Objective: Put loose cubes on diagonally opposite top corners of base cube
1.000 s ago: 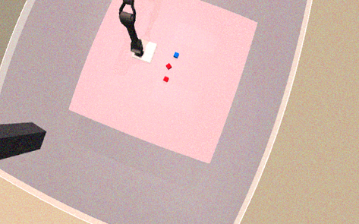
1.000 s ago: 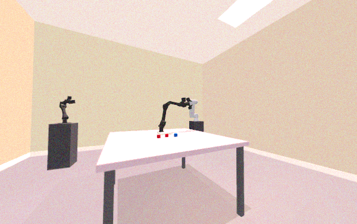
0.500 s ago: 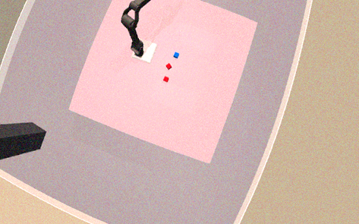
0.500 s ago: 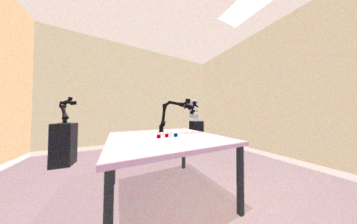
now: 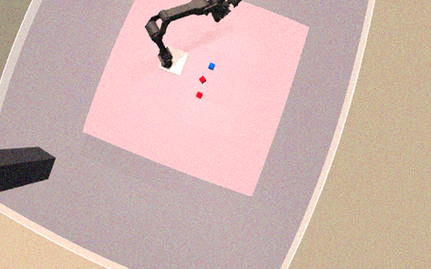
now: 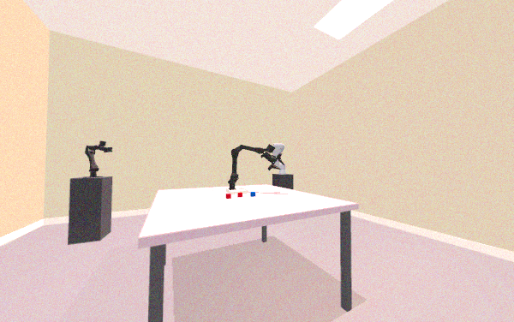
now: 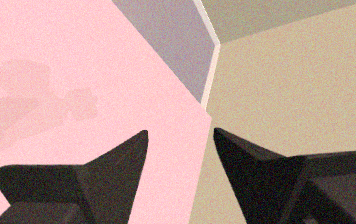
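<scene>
Right now the blue cube is 10 mm behind my gripper tip, 280 mm to the right of it and 230 mm below it.
</scene>
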